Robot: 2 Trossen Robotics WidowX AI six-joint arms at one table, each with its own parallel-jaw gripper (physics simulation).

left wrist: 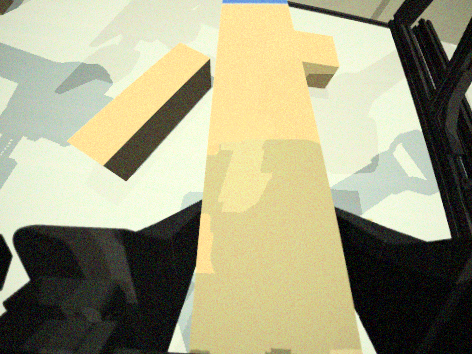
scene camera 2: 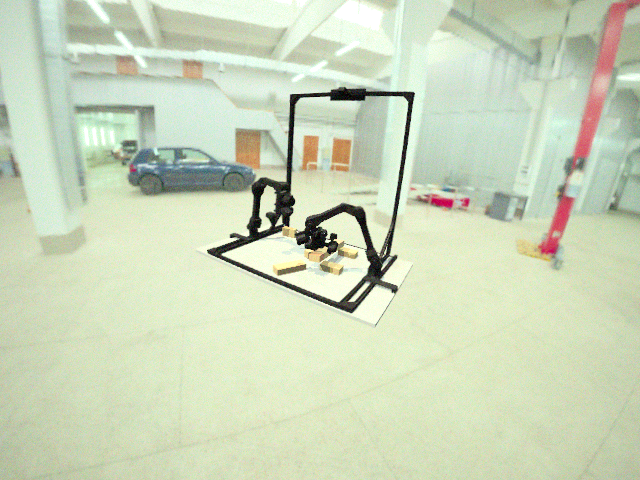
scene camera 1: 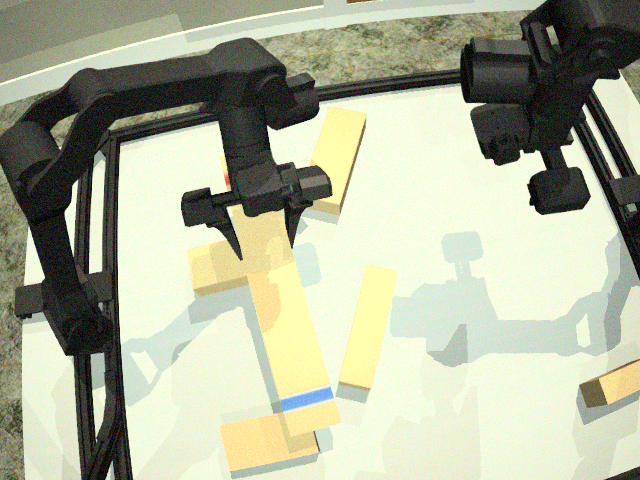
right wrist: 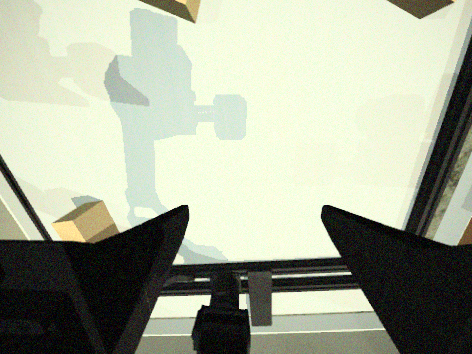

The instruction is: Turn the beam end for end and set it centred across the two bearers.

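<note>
The beam is a long pale wooden plank. Its blue band is at the near end and a red mark at the far end. It runs over both bearers, one at the far left and one at the near edge. I cannot tell whether it touches them. My left gripper is shut on the beam near its far end. My right gripper is open and empty, raised at the right.
Two loose wooden blocks lie on the table, one at the back and one right of the beam. The ends of two blocks show in the right wrist view. A black frame rail edges the table.
</note>
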